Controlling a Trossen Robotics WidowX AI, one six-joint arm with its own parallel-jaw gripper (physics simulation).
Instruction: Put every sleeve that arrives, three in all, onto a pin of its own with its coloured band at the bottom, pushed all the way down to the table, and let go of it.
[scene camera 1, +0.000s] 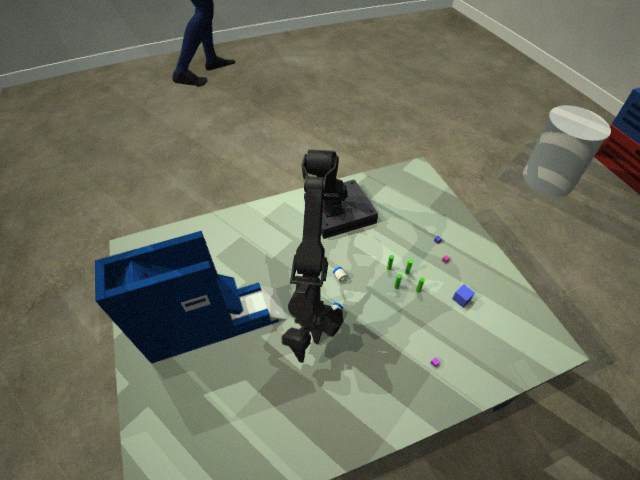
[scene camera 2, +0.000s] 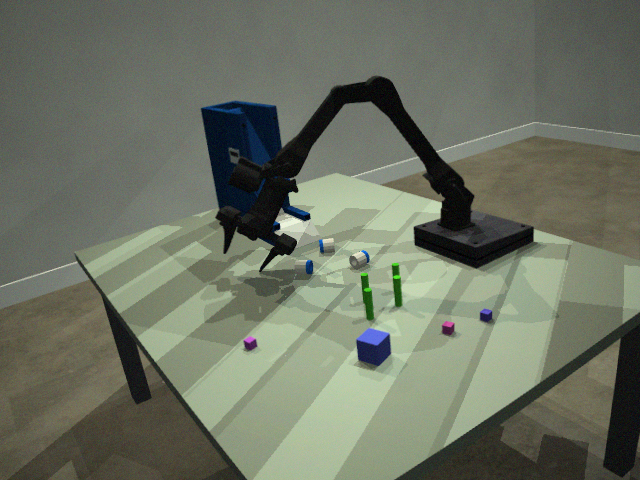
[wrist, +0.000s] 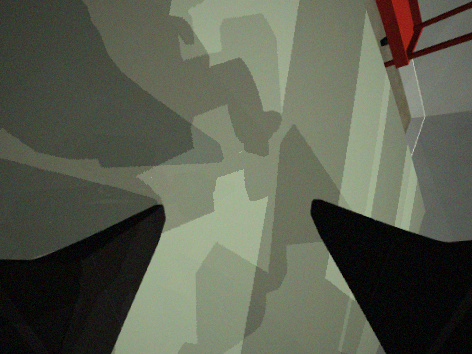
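Three white sleeves with blue bands lie on their sides on the table. One sleeve (scene camera 1: 339, 274) (scene camera 2: 358, 259) is nearest the pins. A second sleeve (scene camera 1: 337, 306) (scene camera 2: 305, 267) lies by the gripper, partly covered by it in scene camera 1. The third sleeve (scene camera 2: 327, 245) lies towards the blue chute and is hidden behind the arm in scene camera 1. Several upright green pins (scene camera 1: 398, 281) (scene camera 2: 368, 303) stand bare in a group. My gripper (scene camera 1: 309, 350) (scene camera 2: 242, 261) (wrist: 238, 209) is open and empty above the table, beyond the second sleeve. No sleeve shows in the wrist view.
A tall blue dispenser (scene camera 1: 170, 310) (scene camera 2: 211, 155) with a low chute stands beside the sleeves. A large blue cube (scene camera 1: 463, 295) (scene camera 2: 373, 346) lies near the pins. Small cubes lie around: magenta (scene camera 1: 435, 362) (scene camera 2: 250, 343), pink (scene camera 1: 445, 258) (scene camera 2: 448, 328) and blue (scene camera 1: 437, 239) (scene camera 2: 485, 315).
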